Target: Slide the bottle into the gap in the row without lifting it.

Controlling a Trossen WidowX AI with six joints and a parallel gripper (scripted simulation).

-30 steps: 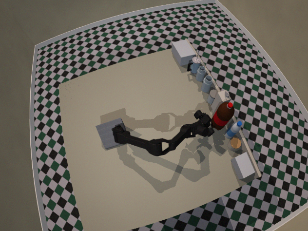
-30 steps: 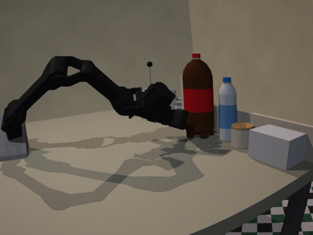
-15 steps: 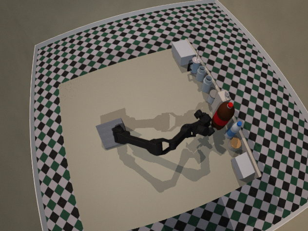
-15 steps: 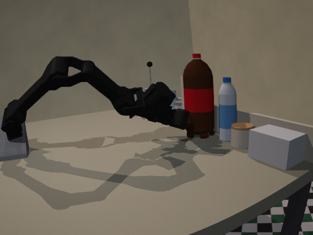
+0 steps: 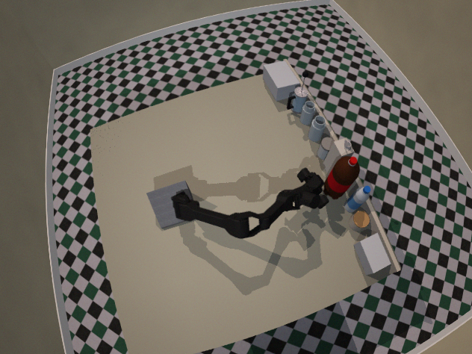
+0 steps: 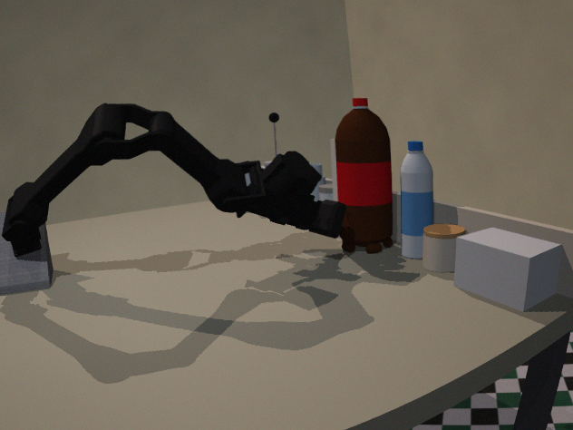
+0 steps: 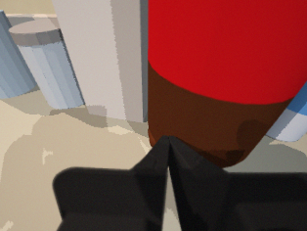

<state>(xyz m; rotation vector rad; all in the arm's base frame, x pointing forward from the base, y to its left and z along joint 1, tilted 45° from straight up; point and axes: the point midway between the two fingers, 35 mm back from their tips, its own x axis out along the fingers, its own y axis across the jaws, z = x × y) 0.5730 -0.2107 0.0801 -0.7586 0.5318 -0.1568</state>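
The brown cola bottle is 8 cm ahead of my hand, 4 cm to the right of it and 9 cm above it. The rest, counted from my hand: blue-capped water bottle (11 cm ahead, 15 cm to the right, 4 cm above); then french press (16 cm ahead, 45 cm to the left, 7 cm above); then cork-lidded jar (9 cm ahead, 23 cm to the right, 3 cm below).
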